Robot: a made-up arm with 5 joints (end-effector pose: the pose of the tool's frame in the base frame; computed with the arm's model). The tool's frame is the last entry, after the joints. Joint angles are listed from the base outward.
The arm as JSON. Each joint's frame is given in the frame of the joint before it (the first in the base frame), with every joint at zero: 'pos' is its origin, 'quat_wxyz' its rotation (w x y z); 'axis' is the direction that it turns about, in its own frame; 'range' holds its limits. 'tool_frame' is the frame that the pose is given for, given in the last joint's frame.
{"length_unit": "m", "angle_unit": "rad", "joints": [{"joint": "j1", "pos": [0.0, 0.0, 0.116], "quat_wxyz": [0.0, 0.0, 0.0, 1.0], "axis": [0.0, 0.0, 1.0], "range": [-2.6, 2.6]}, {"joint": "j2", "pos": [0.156, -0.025, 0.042], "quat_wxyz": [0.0, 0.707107, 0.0, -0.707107], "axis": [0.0, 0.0, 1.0], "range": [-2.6, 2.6]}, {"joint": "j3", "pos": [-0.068, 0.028, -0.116], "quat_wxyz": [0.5, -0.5, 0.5, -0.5], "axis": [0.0, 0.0, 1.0], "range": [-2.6, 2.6]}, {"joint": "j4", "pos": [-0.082, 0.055, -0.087], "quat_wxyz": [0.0, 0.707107, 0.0, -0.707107], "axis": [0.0, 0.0, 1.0], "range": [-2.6, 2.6]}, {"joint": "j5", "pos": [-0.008, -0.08, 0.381], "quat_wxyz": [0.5, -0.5, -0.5, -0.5], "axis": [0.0, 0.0, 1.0], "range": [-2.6, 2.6]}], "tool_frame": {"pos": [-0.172, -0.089, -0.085], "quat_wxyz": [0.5, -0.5, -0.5, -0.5]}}
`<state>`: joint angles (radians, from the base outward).
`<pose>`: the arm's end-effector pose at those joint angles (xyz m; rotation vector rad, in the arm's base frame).
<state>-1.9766 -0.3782 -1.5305 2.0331 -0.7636</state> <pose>0.4193 0.4147 0.3832 0.1491 2.2234 0.6599</pose>
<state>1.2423 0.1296 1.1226 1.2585 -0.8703</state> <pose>-0.1721 0.0222 0.5121 -0.7564 1.2271 0.7249</pose>
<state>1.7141 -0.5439 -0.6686 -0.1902 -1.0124</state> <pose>-0.1402 -0.6663 0.2804 -0.8105 -1.6217 1.9748</pose>
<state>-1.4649 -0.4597 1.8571 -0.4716 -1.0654</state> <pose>0.2687 -0.0593 0.2293 0.8825 -1.1445 2.0593</pose>
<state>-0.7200 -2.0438 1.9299 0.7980 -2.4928</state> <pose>0.4736 0.1498 0.0842 1.1330 -1.5009 1.6027</pose>
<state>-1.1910 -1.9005 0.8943 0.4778 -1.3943</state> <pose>0.2026 0.1746 -0.2888 1.8517 -1.5917 1.1025</pose>
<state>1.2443 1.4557 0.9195 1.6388 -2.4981</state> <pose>0.3140 0.1442 0.4542 -0.0879 0.0065 2.8553</pose>
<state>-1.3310 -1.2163 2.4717 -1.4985 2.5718</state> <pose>-0.1017 -0.1972 0.5860 -1.4005 -0.5362 -0.0551</pose>
